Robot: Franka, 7 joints.
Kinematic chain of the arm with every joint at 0, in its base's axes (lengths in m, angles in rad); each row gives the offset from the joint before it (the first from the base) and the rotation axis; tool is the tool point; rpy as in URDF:
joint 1: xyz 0 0 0.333 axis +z
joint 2: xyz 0 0 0 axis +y
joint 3: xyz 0 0 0.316 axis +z
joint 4: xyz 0.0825 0 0 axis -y
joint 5: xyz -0.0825 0 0.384 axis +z
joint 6: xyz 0 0 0 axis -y
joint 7: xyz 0.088 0 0 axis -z
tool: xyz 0 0 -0.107 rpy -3.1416 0 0
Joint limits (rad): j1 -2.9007..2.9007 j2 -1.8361..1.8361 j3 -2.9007..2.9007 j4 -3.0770..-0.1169 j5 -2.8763..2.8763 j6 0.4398..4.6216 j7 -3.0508..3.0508
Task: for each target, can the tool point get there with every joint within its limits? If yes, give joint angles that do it. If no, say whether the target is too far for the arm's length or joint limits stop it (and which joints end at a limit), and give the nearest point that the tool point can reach.
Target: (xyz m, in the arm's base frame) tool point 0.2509 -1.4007 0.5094
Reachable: no: too far | nearest point 0.1501 -0.8380 0.4385 | short by 0.576 m
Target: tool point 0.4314 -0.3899 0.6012
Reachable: yes | joints -2.2742 -0.4533 1.2458 -1.9689 2.1592 1.9189 -1.4392
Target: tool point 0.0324 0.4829 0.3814
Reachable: yes | joints 1.1975 0.2413 0.6162 -2.2966 1.3034 4.1023 0.6564
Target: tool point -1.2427 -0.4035 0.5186
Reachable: no: too far | nearest point -0.8078 -0.2623 0.4537 | short by 0.462 m
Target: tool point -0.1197 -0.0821 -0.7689
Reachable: no: too far | nearest point -0.1699 -0.1165 -0.3551 | short by 0.418 m
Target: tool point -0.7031 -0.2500 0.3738
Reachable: yes | joints -0.4997 -1.0743 -1.8631 -1.5315 -2.4409 2.0849 -0.5122
